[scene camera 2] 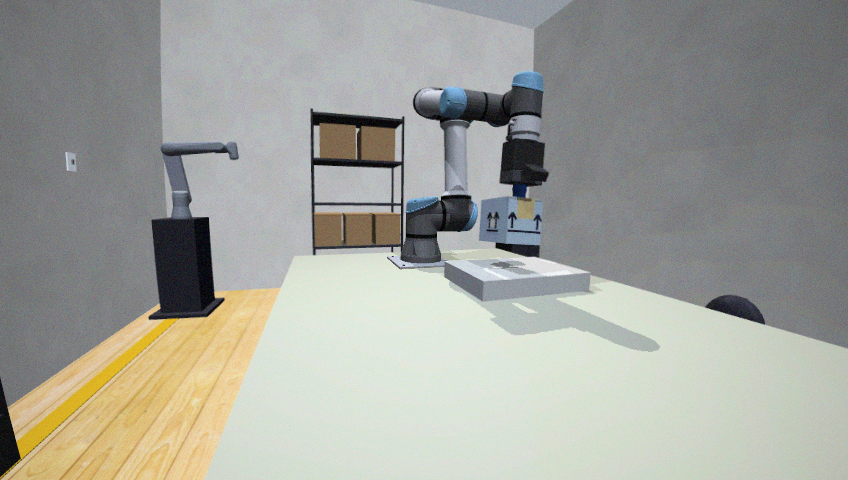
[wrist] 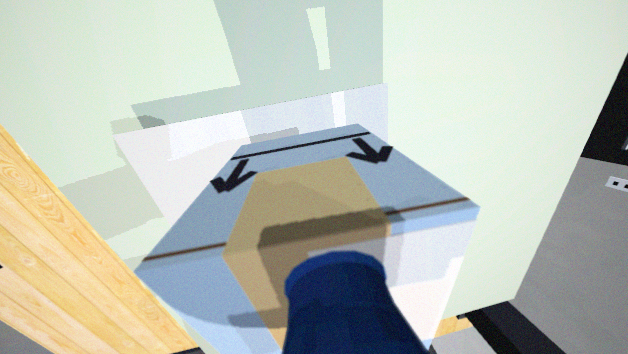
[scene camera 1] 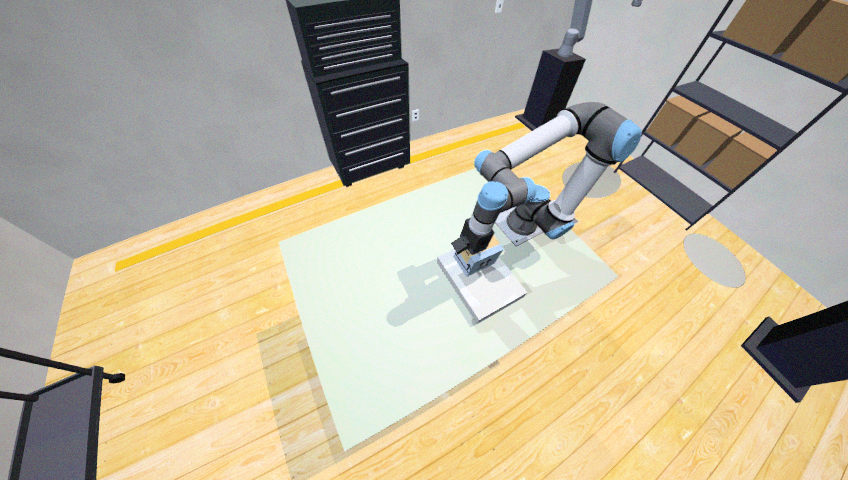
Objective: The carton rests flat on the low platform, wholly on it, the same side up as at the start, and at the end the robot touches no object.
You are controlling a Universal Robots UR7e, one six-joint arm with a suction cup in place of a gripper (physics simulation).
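Places are measured from the arm's base along level axes (x ahead, y up, z right), in centimetres.
Pixels of known places: end effector, tool point: [scene camera 2: 518, 203] [wrist: 331, 249]; arm's base, origin of the base link: [scene camera 2: 420, 259] [scene camera 1: 521, 223].
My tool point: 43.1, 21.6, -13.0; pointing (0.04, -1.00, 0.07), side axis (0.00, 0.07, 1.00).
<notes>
Ahead of a thing's pixels: the offset from my tool point to its middle, as dx, dy, dz. Level surfaces: height alone.
The light blue carton @(-4.4, -4.8, -0.2) [scene camera 1: 486, 259] [scene camera 2: 510, 221] [wrist: 310, 148] has tan tape over its top and black arrows on its sides, which point up in the scene camera 2 view. My gripper [scene camera 1: 474, 240] [scene camera 2: 519, 190] [wrist: 336, 272], a blue suction cup under a black tool body, is on the carton's top and holds it in the air, roughly level. The low white-grey platform @(-6.6, -20.0, -3.8) [scene camera 1: 496, 298] [scene camera 2: 535, 288] [wrist: 142, 159] lies on the pale green table top. A gap shows between carton and platform in the scene camera 2 view. The carton hides part of the platform in the wrist view.
The pale green table top @(dy -22.4) [scene camera 1: 368, 356] [scene camera 2: 380, 386] bears the platform and the arm's base plate [scene camera 1: 518, 240] [scene camera 2: 399, 263]. A black drawer cabinet [scene camera 1: 368, 121] stands by the wall. A shelf rack [scene camera 1: 734, 113] [scene camera 2: 357, 162] with brown boxes stands behind the arm.
</notes>
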